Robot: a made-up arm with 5 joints.
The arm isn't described. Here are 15 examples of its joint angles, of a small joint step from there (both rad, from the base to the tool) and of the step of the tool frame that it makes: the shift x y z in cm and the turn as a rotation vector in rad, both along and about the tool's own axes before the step.
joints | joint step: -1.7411 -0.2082 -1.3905 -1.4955 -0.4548 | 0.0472 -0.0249 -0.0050 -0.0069 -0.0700
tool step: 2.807 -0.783 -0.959 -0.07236 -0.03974 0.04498
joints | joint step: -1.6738 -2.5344 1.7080 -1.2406 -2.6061 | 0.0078 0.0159 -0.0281 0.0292 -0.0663
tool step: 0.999 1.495 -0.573 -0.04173 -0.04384 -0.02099
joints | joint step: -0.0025 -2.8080 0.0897 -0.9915 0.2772 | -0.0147 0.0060 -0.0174 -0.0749 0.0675
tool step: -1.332 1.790 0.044 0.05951 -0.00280 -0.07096
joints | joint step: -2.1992 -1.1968 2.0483 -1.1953 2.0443 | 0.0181 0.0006 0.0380 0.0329 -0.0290
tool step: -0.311 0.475 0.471 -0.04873 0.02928 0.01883
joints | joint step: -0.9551 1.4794 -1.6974 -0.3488 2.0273 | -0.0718 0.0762 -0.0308 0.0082 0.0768
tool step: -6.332 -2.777 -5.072 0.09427 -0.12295 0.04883
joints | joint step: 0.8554 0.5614 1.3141 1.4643 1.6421 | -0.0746 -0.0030 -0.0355 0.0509 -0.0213
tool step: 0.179 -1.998 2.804 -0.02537 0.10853 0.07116
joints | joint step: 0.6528 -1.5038 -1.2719 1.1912 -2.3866 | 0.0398 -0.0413 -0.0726 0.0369 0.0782
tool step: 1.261 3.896 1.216 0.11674 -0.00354 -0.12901
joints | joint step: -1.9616 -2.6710 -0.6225 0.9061 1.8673 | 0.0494 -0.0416 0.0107 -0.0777 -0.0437
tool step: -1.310 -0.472 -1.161 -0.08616 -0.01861 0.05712
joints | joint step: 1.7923 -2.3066 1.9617 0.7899 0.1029 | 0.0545 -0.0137 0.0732 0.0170 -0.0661
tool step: -1.179 2.745 0.856 -0.08602 0.03159 -0.04292
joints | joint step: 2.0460 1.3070 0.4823 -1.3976 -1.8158 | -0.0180 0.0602 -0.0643 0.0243 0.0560
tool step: 2.258 -2.635 -1.790 0.02351 -0.07726 0.06999
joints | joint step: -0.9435 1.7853 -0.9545 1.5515 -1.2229 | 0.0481 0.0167 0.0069 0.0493 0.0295
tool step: 0.977 -1.415 -1.762 -0.00019 -0.04514 0.03218
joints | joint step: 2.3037 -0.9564 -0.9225 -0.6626 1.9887 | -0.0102 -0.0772 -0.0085 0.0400 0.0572
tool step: 3.168 -1.809 4.055 0.09571 0.09933 -0.00262
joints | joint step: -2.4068 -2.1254 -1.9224 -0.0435 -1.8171 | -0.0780 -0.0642 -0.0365 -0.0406 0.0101
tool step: 0.716 1.082 -0.574 0.00528 0.03057 -0.01673
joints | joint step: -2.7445 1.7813 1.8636 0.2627 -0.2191 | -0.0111 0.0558 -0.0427 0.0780 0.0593
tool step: 2.633 -4.190 -2.932 0.09111 -0.05775 0.12974
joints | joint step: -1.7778 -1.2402 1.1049 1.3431 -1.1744 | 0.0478 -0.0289 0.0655 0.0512 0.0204
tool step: 1.015 -1.366 2.640 -0.04060 0.01029 0.05672
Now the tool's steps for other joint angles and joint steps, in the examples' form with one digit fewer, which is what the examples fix.
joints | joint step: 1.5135 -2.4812 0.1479 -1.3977 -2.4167 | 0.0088 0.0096 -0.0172 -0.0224 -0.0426
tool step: -0.38 -0.45 -0.26 -0.0415 -0.0052 0.0283
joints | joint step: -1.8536 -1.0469 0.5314 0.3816 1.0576 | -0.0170 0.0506 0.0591 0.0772 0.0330
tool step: 4.55 1.83 4.98 0.0142 0.1360 -0.0203
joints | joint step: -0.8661 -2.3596 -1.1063 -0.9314 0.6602 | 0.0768 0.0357 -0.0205 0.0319 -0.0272
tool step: 1.00 -0.88 1.71 0.0128 0.0739 0.0119
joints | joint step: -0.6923 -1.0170 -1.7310 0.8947 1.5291 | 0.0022 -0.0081 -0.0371 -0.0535 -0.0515
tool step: -1.65 -1.50 -1.45 -0.0305 -0.0526 0.0257
